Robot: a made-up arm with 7 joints.
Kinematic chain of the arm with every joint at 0, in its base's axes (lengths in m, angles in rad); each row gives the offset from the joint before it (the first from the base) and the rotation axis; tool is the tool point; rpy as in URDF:
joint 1: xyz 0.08 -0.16 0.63 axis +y
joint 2: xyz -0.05 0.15 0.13 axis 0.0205 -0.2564 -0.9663
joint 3: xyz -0.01 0.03 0 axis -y
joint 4: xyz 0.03 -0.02 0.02 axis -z
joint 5: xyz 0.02 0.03 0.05 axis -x
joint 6: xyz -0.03 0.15 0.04 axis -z
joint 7: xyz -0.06 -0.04 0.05 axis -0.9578 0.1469 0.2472
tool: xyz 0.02 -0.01 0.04 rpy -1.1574 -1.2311 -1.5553
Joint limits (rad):
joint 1: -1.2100..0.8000
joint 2: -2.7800..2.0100
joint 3: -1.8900..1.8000
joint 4: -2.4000..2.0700
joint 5: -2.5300..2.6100
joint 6: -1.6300..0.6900
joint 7: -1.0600..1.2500
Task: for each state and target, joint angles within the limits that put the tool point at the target. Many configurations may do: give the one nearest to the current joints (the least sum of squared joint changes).
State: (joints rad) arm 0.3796 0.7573 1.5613 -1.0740 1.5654 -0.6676 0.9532
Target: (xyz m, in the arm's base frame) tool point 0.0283 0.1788 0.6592
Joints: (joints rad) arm 0.0474 0.6516 1.3712 -0.6681 0.6507 -0.5795 0.7684
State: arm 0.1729 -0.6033 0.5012 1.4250 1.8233 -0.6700 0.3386
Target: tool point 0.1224 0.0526 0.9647
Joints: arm 0.1089 -0.5002 1.0894 1.5275 1.0912 -0.6811 0.2700
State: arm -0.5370 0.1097 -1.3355 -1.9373 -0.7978 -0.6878 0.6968
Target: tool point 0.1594 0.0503 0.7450
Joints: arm -0.7732 -0.2565 -1.6219 -1.9985 -1.1693 -0.7781 0.5599
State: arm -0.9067 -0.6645 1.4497 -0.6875 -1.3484 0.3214 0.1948
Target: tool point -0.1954 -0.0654 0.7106
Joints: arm -0.1225 0.0839 1.6843 -0.4398 -1.2846 0.0261 -0.1159
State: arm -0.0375 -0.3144 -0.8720 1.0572 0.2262 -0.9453 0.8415
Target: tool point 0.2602 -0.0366 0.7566
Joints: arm -0.1174 0.2769 -0.8877 1.4742 0.2152 -1.0524 0.7577
